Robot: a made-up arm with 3 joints. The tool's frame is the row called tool.
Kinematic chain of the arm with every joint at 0, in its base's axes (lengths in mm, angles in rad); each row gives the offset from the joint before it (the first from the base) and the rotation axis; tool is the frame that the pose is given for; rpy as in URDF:
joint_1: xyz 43 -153 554 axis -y
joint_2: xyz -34 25 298 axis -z
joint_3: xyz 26 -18 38 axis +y
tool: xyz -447 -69 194 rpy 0.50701 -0.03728 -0.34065
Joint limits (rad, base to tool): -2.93..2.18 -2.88..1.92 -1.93..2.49
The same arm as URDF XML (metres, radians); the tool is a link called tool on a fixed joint. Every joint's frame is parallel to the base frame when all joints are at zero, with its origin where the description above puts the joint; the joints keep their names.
<robot name="arm">
<joint name="tool_joint" type="fixed"><parent link="link3"/><child link="tool"/><origin xyz="-0.4470 -0.0690 0.1940" rpy="0.5070 -0.0373 -0.3407"/></joint>
<joint name="joint_3" type="revolute"><parent link="link2"/><child link="link3"/><origin xyz="0.0260 -0.0180 0.0380"/><axis xyz="0 1 0"/><limit lower="-1.9300" upper="2.4900"/></joint>
<joint name="joint_2" type="revolute"><parent link="link1"/><child link="link2"/><origin xyz="-0.0340 0.0250 0.2980"/><axis xyz="0 0 -1"/><limit lower="-2.8800" upper="1.9200"/></joint>
<joint name="joint_1" type="revolute"><parent link="base"/><child link="link1"/><origin xyz="0.0430 -0.1530 0.5540"/><axis xyz="0 -1 0"/><limit lower="-2.9300" upper="2.1800"/></joint>
<link name="base"/>
<link name="link1"/>
<link name="link2"/>
<link name="link3"/>
<link name="tool"/>
</robot>

